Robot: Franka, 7 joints.
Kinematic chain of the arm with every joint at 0, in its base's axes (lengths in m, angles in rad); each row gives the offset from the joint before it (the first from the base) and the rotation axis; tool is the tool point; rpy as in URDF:
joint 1: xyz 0 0 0.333 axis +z
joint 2: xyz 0 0 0 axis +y
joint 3: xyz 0 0 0.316 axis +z
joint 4: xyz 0.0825 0 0 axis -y
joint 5: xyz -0.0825 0 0.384 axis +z
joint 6: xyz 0 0 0 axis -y
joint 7: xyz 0.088 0 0 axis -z
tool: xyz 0 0 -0.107 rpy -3.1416 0 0
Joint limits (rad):
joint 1: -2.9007..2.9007
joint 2: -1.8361..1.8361
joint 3: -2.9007..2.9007
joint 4: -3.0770..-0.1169
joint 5: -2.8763..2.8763
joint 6: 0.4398..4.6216
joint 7: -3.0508..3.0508
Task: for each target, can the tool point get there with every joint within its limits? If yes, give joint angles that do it. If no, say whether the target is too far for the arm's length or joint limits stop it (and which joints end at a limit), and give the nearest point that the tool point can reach.
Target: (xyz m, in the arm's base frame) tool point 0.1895 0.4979 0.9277
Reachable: yes | joints 2.2178 0.3045 -1.5259 -1.1544 2.3765 1.6150 -0.0939
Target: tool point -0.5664 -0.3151 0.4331
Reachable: yes | joints -1.4436 1.4207 -1.6069 -1.9077 -2.2041 2.0753 1.9832
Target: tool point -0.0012 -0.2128 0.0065
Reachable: yes | joints -0.5994 0.8312 -0.5119 -2.7592 -0.2559 2.5573 -0.5244
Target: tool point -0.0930 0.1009 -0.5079
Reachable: no: joint limits stop it (at a limit: joint 2) | nearest point -0.1162 0.1261 -0.3489 | short by 0.163 m
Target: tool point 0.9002 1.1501 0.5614
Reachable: no: too far | nearest point 0.5224 0.6674 0.4655 | short by 0.620 m
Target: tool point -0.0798 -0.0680 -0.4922
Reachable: no: joint limits stop it (at a limit: joint 2) | nearest point -0.1105 -0.0941 -0.3425 | short by 0.155 m
